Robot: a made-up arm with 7 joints. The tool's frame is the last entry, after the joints. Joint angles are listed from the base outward.
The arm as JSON. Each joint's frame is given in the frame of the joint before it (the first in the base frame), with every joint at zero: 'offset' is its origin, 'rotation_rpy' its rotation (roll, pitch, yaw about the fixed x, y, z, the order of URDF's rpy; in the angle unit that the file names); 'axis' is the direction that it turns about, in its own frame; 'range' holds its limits. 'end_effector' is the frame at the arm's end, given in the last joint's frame.
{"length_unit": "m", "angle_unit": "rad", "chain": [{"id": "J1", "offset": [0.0, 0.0, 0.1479], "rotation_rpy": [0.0, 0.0, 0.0], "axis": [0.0, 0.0, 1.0], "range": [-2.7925, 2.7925]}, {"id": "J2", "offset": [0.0, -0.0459, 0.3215], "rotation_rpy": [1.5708, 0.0, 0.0], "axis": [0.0, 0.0, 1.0], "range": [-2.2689, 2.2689]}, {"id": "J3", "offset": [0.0, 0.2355, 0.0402], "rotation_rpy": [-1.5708, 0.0, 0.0], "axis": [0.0, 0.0, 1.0], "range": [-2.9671, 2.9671]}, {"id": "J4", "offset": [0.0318, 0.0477, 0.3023], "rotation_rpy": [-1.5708, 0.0, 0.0], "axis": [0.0, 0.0, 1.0], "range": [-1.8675, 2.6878]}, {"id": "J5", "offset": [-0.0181, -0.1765, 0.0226], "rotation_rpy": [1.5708, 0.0, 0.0], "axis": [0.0, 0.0, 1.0], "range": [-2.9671, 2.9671]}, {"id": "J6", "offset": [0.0, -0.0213, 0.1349], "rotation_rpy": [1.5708, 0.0, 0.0], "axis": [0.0, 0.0, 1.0], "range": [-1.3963, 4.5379]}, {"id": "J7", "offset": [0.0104, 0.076, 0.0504], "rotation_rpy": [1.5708, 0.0, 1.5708], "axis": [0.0, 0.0, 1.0], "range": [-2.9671, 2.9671]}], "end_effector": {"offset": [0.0, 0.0, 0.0], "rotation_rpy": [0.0, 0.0, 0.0]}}
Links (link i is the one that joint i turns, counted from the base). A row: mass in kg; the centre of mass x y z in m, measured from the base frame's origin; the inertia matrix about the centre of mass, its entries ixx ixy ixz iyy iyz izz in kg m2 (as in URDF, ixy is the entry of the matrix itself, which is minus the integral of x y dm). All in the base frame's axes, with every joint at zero. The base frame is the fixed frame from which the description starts. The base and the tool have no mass.
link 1: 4.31; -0.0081 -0.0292 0.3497; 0.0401 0 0 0.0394 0.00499 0.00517
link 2: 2.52; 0.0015 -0.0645 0.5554; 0.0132 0 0 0.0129 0.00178 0.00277
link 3: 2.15; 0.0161 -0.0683 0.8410; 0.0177 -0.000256 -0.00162 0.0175 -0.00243 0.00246
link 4: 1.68; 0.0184 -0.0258 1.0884; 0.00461 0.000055 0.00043 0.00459 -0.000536 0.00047
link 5: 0.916; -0.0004 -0.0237 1.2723; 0.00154 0 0 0.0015 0.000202 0.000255
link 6: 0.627; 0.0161 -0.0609 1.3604; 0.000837 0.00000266 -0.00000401 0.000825 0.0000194 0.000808
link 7: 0.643; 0.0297 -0.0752 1.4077; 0.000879 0 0 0.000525 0 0.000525
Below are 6 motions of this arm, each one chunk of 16 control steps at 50 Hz.
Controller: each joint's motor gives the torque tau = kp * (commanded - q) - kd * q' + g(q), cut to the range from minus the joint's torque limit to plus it. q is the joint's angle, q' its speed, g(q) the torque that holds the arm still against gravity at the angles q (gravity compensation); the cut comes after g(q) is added. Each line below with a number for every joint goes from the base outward.
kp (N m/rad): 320 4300 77 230 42 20 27
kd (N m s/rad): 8.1 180 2.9 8.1 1.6 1.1 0.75
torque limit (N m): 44 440 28 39 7.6 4 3.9
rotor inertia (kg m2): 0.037 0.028 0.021 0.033 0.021 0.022 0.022
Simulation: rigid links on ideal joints. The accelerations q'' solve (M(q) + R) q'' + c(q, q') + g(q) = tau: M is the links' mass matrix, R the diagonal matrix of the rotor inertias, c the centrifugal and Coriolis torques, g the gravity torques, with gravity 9.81 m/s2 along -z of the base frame. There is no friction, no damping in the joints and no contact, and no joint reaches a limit. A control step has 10 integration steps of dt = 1/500 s. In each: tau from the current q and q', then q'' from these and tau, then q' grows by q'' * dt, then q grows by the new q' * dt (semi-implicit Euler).
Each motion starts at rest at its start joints. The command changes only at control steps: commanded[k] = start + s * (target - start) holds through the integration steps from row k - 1 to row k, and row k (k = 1, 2, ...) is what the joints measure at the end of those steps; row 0 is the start. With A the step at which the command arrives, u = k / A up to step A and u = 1 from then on. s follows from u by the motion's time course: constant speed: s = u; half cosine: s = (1 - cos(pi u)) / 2; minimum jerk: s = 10 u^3 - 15 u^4 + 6 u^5; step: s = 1 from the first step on.
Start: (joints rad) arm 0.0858 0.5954 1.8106 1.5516 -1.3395 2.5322 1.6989
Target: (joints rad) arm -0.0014 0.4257 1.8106 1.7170 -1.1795 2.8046 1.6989
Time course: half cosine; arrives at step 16
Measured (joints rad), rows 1 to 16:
1: 0.0855 0.5948 1.8118 1.5521 -1.3393 2.5323 1.6989
2: 0.0846 0.5928 1.8157 1.5540 -1.3385 2.5330 1.6987
3: 0.0830 0.5886 1.8224 1.5582 -1.3363 2.5353 1.6985
4: 0.0807 0.5821 1.8311 1.5650 -1.3322 2.5403 1.6982
5: 0.0777 0.5733 1.8404 1.5744 -1.3260 2.5489 1.6978
6: 0.0739 0.5623 1.8492 1.5861 -1.3173 2.5617 1.6975
7: 0.0692 0.5494 1.8563 1.5995 -1.3063 2.5785 1.6972
8: 0.0634 0.5350 1.8606 1.6140 -1.2931 2.5992 1.6971
9: 0.0562 0.5196 1.8616 1.6291 -1.2780 2.6231 1.6971
10: 0.0478 0.5039 1.8588 1.6443 -1.2618 2.6491 1.6973
11: 0.0381 0.4884 1.8522 1.6591 -1.2449 2.6763 1.6976
12: 0.0274 0.4738 1.8418 1.6731 -1.2281 2.7035 1.6981
13: 0.0163 0.4605 1.8280 1.6859 -1.2121 2.7296 1.6987
14: 0.0055 0.4492 1.8115 1.6970 -1.1976 2.7538 1.6994
15: -0.0044 0.4401 1.7931 1.7059 -1.1851 2.7750 1.7001
16: -0.0126 0.4337 1.7740 1.7123 -1.1751 2.7927 1.7008

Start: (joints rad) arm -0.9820 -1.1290 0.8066 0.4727 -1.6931 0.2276 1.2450
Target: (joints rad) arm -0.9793 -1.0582 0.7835 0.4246 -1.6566 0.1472 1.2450
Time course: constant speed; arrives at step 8
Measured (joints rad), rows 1 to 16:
1: -0.9819 -1.1263 0.7986 0.4738 -1.6911 0.2252 1.2448
2: -0.9814 -1.1215 0.7885 0.4737 -1.6873 0.2191 1.2441
3: -0.9804 -1.1152 0.7802 0.4716 -1.6828 0.2103 1.2433
4: -0.9792 -1.1078 0.7754 0.4673 -1.6780 0.2001 1.2427
5: -0.9779 -1.0997 0.7739 0.4610 -1.6736 0.1899 1.2426
6: -0.9766 -1.0909 0.7750 0.4534 -1.6695 0.1804 1.2428
7: -0.9755 -1.0819 0.7775 0.4450 -1.6658 0.1719 1.2434
8: -0.9747 -1.0727 0.7802 0.4364 -1.6622 0.1641 1.2441
9: -0.9742 -1.0661 0.7902 0.4268 -1.6609 0.1593 1.2450
10: -0.9746 -1.0617 0.8010 0.4189 -1.6613 0.1581 1.2461
11: -0.9757 -1.0589 0.8083 0.4139 -1.6621 0.1592 1.2472
12: -0.9775 -1.0573 0.8109 0.4118 -1.6625 0.1608 1.2478
13: -0.9796 -1.0567 0.8091 0.4121 -1.6621 0.1614 1.2479
14: -0.9818 -1.0567 0.8042 0.4140 -1.6610 0.1604 1.2474
15: -0.9837 -1.0570 0.7979 0.4166 -1.6594 0.1579 1.2467
16: -0.9852 -1.0575 0.7914 0.4193 -1.6576 0.1544 1.2459

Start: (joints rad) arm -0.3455 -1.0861 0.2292 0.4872 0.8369 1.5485 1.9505
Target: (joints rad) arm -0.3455 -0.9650 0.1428 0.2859 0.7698 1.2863 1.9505
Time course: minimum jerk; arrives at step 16
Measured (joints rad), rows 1 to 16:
1: -0.3455 -1.0860 0.2290 0.4872 0.8370 1.5484 1.9505
2: -0.3453 -1.0855 0.2278 0.4872 0.8377 1.5476 1.9506
3: -0.3449 -1.0840 0.2247 0.4867 0.8394 1.5449 1.9509
4: -0.3442 -1.0809 0.2194 0.4845 0.8419 1.5391 1.9515
5: -0.3432 -1.0758 0.2121 0.4792 0.8443 1.5291 1.9523
6: -0.3419 -1.0685 0.2036 0.4696 0.8454 1.5142 1.9532
7: -0.3407 -1.0590 0.1947 0.4549 0.8439 1.4944 1.9540
8: -0.3396 -1.0476 0.1863 0.4353 0.8390 1.4703 1.9544
9: -0.3389 -1.0347 0.1788 0.4113 0.8304 1.4429 1.9543
10: -0.3386 -1.0212 0.1727 0.3843 0.8184 1.4139 1.9536
11: -0.3389 -1.0078 0.1679 0.3560 0.8038 1.3852 1.9524
12: -0.3397 -0.9953 0.1645 0.3286 0.7881 1.3589 1.9509
13: -0.3411 -0.9845 0.1623 0.3041 0.7725 1.3367 1.9492
14: -0.3430 -0.9758 0.1609 0.2840 0.7587 1.3196 1.9476
15: -0.3453 -0.9696 0.1599 0.2698 0.7480 1.3082 1.9462
16: -0.3479 -0.9657 0.1586 0.2619 0.7415 1.3017 1.9454

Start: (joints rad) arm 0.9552 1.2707 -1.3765 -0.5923 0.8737 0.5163 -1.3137
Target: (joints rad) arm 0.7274 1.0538 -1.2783 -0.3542 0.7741 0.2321 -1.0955
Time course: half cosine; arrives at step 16
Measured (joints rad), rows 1 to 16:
1: 0.9551 1.2701 -1.3749 -0.5917 0.8730 0.5165 -1.3133
2: 0.9543 1.2678 -1.3695 -0.5892 0.8706 0.5167 -1.3112
3: 0.9521 1.2628 -1.3607 -0.5831 0.8662 0.5161 -1.3061
4: 0.9478 1.2549 -1.3498 -0.5725 0.8605 0.5132 -1.2971
5: 0.9407 1.2438 -1.3387 -0.5575 0.8540 0.5064 -1.2840
6: 0.9304 1.2297 -1.3289 -0.5383 0.8473 0.4943 -1.2672
7: 0.9166 1.2130 -1.3212 -0.5159 0.8405 0.4765 -1.2475
8: 0.8992 1.1943 -1.3160 -0.4913 0.8337 0.4530 -1.2260
9: 0.8784 1.1742 -1.3128 -0.4658 0.8271 0.4246 -1.2037
10: 0.8547 1.1536 -1.3111 -0.4408 0.8205 0.3927 -1.1814
11: 0.8287 1.1332 -1.3098 -0.4175 0.8140 0.3589 -1.1601
12: 0.8014 1.1139 -1.3083 -0.3971 0.8077 0.3251 -1.1405
13: 0.7737 1.0965 -1.3062 -0.3806 0.8015 0.2933 -1.1233
14: 0.7471 1.0817 -1.3034 -0.3686 0.7959 0.2653 -1.1092
15: 0.7228 1.0700 -1.3002 -0.3616 0.7910 0.2424 -1.0987
16: 0.7020 1.0619 -1.2973 -0.3594 0.7871 0.2255 -1.0922

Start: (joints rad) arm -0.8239 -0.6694 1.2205 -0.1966 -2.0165 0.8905 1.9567
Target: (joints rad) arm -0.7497 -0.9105 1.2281 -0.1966 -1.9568 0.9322 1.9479
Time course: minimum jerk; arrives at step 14
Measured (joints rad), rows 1 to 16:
1: -0.8239 -0.6696 1.2204 -0.1968 -2.0166 0.8907 1.9567
2: -0.8240 -0.6710 1.2197 -0.1978 -2.0169 0.8922 1.9565
3: -0.8240 -0.6754 1.2186 -0.2003 -2.0171 0.8962 1.9561
4: -0.8238 -0.6844 1.2179 -0.2040 -2.0162 0.9029 1.9554
5: -0.8228 -0.6991 1.2186 -0.2083 -2.0132 0.9112 1.9545
6: -0.8205 -0.7195 1.2213 -0.2122 -2.0074 0.9192 1.9535
7: -0.8163 -0.7448 1.2259 -0.2149 -1.9988 0.9251 1.9525
8: -0.8099 -0.7734 1.2320 -0.2157 -1.9881 0.9276 1.9517
9: -0.8013 -0.8034 1.2385 -0.2143 -1.9766 0.9263 1.9511
10: -0.7910 -0.8323 1.2444 -0.2109 -1.9653 0.9215 1.9507
11: -0.7792 -0.8581 1.2486 -0.2058 -1.9554 0.9143 1.9505
12: -0.7668 -0.8789 1.2500 -0.1996 -1.9480 0.9062 1.9504
13: -0.7543 -0.8939 1.2480 -0.1930 -1.9439 0.8987 1.9503
14: -0.7426 -0.9032 1.2426 -0.1870 -1.9437 0.8940 1.9501
15: -0.7324 -0.9081 1.2343 -0.1825 -1.9472 0.8938 1.9494
16: -0.7242 -0.9103 1.2249 -0.1797 -1.9533 0.8988 1.9484

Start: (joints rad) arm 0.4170 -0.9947 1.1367 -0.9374 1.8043 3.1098 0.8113
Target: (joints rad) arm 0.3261 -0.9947 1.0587 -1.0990 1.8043 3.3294 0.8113
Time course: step
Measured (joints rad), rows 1 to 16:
1: 0.4165 -0.9975 1.1164 -0.9720 1.8011 3.1293 0.8127
2: 0.4090 -0.9982 1.0871 -1.0184 1.7963 3.1711 0.8143
3: 0.3922 -0.9971 1.0594 -1.0537 1.7976 3.2201 0.8145
4: 0.3692 -0.9957 1.0397 -1.0769 1.8034 3.2662 0.8137
5: 0.3444 -0.9944 1.0312 -1.0915 1.8097 3.3034 0.8125
6: 0.3213 -0.9935 1.0338 -1.1009 1.8134 3.3290 0.8112
7: 0.3021 -0.9931 1.0445 -1.1070 1.8140 3.3435 0.8102
8: 0.2877 -0.9930 1.0593 -1.1110 1.8120 3.3488 0.8095
9: 0.2786 -0.9931 1.0743 -1.1135 1.8087 3.3476 0.8092
10: 0.2746 -0.9934 1.0865 -1.1147 1.8052 3.3428 0.8091
11: 0.2752 -0.9937 1.0943 -1.1146 1.8022 3.3366 0.8092
12: 0.2798 -0.9940 1.0972 -1.1135 1.8001 3.3308 0.8094
13: 0.2875 -0.9943 1.0956 -1.1114 1.7991 3.3262 0.8097
14: 0.2974 -0.9945 1.0904 -1.1086 1.7991 3.3234 0.8101
15: 0.3083 -0.9947 1.0827 -1.1053 1.7998 3.3222 0.8106
16: 0.3195 -0.9948 1.0738 -1.1020 1.8010 3.3225 0.8110

